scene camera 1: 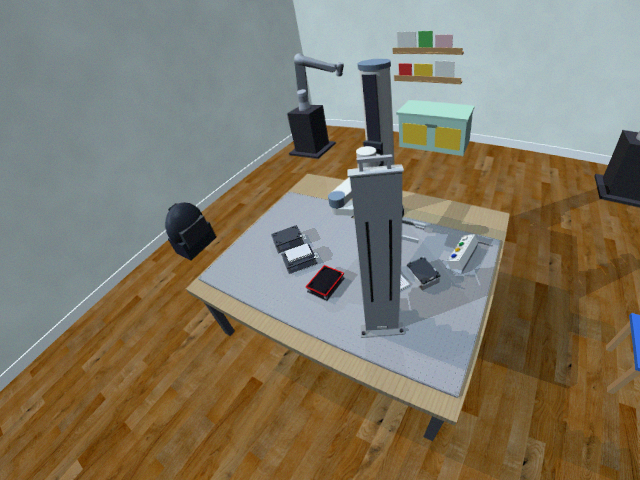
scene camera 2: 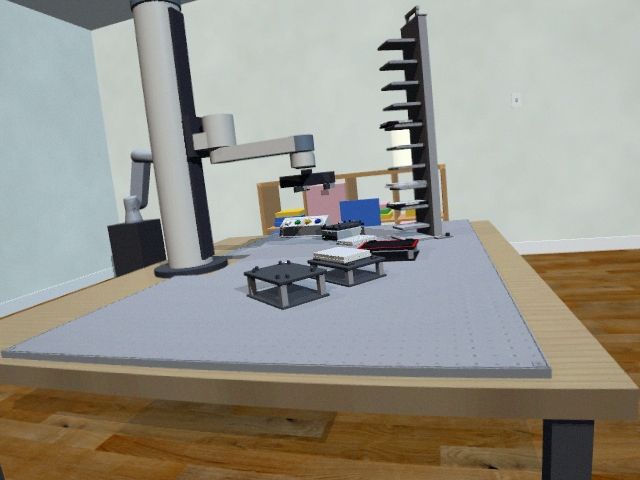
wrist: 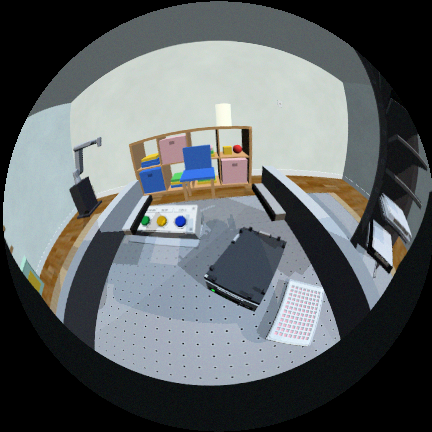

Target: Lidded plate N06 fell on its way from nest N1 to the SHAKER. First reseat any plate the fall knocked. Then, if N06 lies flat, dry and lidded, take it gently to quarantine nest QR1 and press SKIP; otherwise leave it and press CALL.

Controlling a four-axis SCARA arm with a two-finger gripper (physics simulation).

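Seen in the pictures: gripper, fingertip midpoint: [scene camera 1: 421, 233] [scene camera 2: 320, 186] [wrist: 198, 180]; arm's base at its link origin: [scene camera 2: 192, 269].
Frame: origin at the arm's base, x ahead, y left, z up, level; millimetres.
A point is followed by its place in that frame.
A white plate with pinkish wells [scene camera 1: 403, 282] @(y 333, x 534, z 29 mm) [scene camera 2: 355, 240] @(y 230, x 537, z 29 mm) [wrist: 297, 312] @(y 287, x 523, z 29 mm) lies flat on the board beside the dark shaker [scene camera 1: 423, 271] @(y 407, x 464, z 68 mm) [scene camera 2: 342, 230] @(y 339, x 468, z 61 mm) [wrist: 247, 267] @(y 384, x 445, z 68 mm), which shows a green light. I cannot read the plate's label or tell if it is lidded. My gripper [scene camera 2: 313, 190] @(y 364, x 389, z 231 mm) [wrist: 198, 180] @(y 364, x 389, z 231 mm) is open and empty, high above the board; the rack hides it in scene camera 1. A white panel [scene camera 1: 463, 253] @(y 560, x 301, z 93 mm) [scene camera 2: 305, 226] @(y 508, x 263, z 59 mm) [wrist: 195, 227] @(y 508, x 353, z 62 mm) carries coloured buttons. A red-edged nest [scene camera 1: 325, 281] @(y -7, x 693, z 53 mm) [scene camera 2: 390, 245] @(y -42, x 694, z 53 mm) bears no visible plate. White plates [scene camera 2: 406, 184] @(y 253, x 731, z 212 mm) [wrist: 395, 217] @(y 287, x 668, z 217 mm) sit low in the rack; their seating is unclear.
The tall rack [scene camera 1: 378, 206] @(y 344, x 807, z 664 mm) [scene camera 2: 431, 129] @(y 275, x 829, z 390 mm) stands on the perforated board [scene camera 1: 413, 351] @(y 502, x 849, z 13 mm) [scene camera 2: 413, 330] @(y -595, x 787, z 13 mm) [wrist: 165, 345] @(y 253, x 293, z 13 mm). A white plate [scene camera 1: 298, 252] @(y -231, x 596, z 79 mm) [scene camera 2: 341, 254] @(y -274, x 603, z 79 mm) sits on a dark stand, next to a bare dark stand [scene camera 1: 289, 237] @(y -358, x 507, z 71 mm) [scene camera 2: 285, 272] @(y -404, x 506, z 71 mm). The arm's column [scene camera 2: 160, 129] @(y -74, x 8, z 472 mm) stands at the table's edge.
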